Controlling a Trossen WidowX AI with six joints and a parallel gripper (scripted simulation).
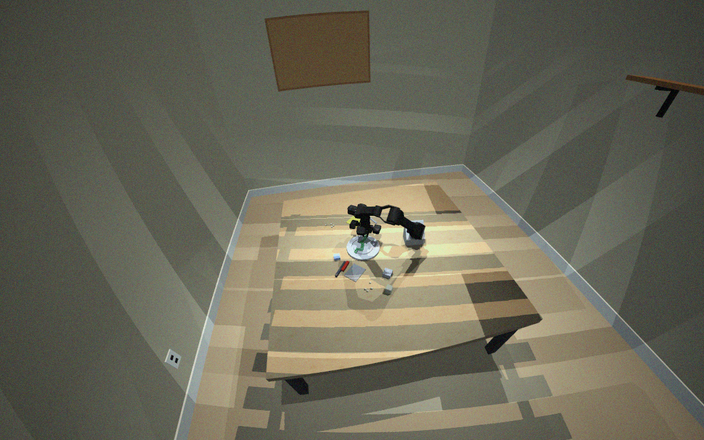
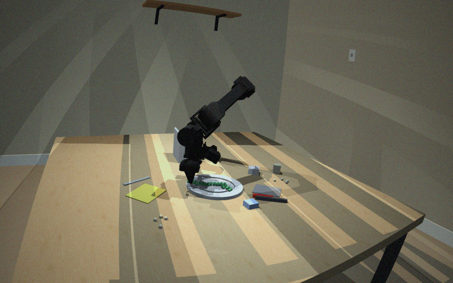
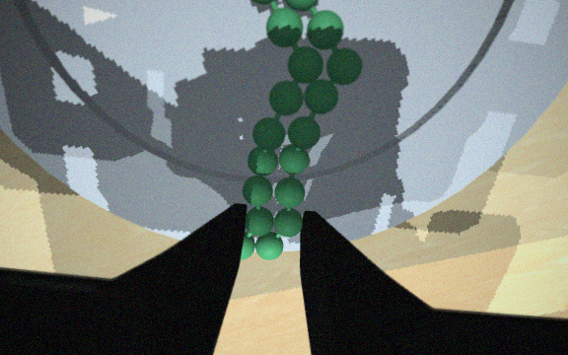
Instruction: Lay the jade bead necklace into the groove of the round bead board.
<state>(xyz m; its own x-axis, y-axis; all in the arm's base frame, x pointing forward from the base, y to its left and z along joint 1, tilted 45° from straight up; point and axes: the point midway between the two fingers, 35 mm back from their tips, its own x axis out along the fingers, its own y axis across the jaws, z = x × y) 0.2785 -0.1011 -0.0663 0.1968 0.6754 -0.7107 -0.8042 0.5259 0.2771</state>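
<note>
Right now my gripper tip is 7 cm to the right of the round grey bead board, 4 cm short of it and 1 cm above it. Also, from my gripper tip: grey rod 17 cm to the right, 9 cm behind, 1 cm below; then yellow sheet 17 cm to the right, 1 cm below, 1 cm ahead; then blue block 21 cm ahead, 11 cm to the left, 1 cm below.
</note>
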